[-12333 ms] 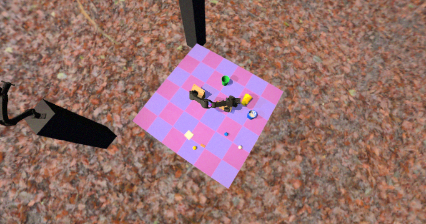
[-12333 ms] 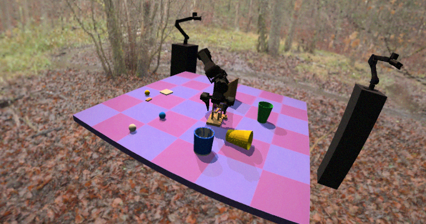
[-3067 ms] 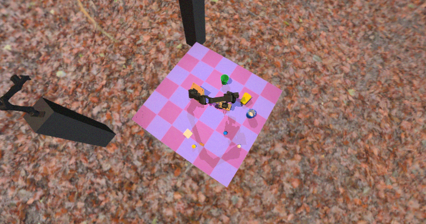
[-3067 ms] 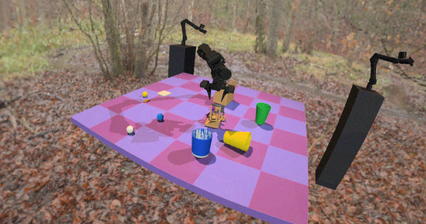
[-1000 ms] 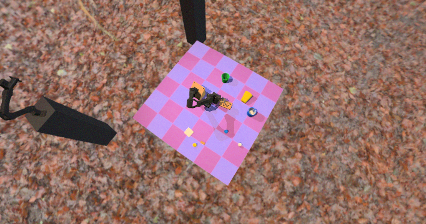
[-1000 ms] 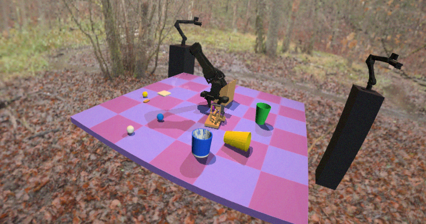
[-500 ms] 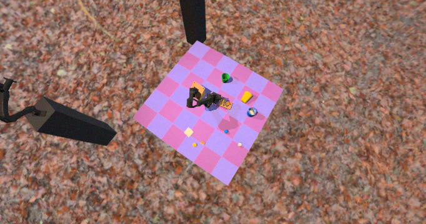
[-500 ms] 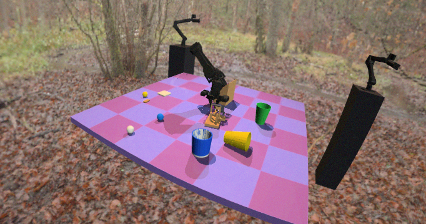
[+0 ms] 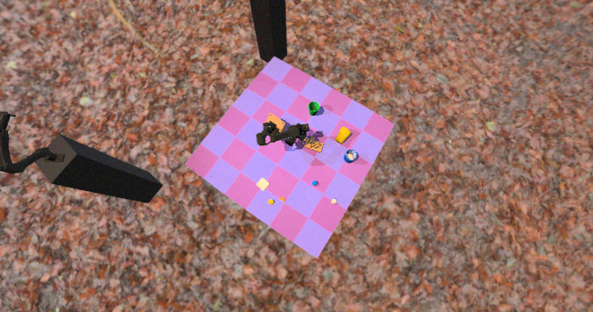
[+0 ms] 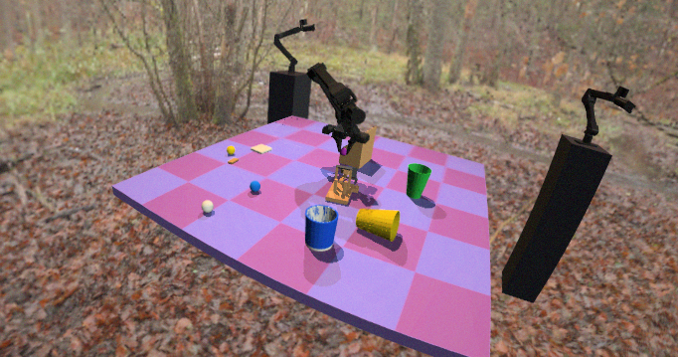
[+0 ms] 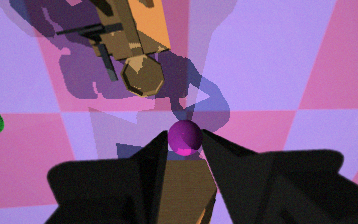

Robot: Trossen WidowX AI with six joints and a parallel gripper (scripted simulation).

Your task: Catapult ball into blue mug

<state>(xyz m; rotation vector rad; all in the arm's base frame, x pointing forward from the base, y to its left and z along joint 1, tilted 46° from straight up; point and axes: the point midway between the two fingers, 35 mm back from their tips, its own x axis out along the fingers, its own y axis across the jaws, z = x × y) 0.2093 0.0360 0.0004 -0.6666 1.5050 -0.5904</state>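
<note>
The wooden catapult is 11 cm ahead of my gripper tip, 8 cm to the left of it and 5 cm below it. Also, from my gripper tip: green cup: 3 cm behind, 32 cm to the left, 7 cm below; small ball: 1 cm above; blue ball: 33 cm ahead, 19 cm to the right, 8 cm below.
</note>
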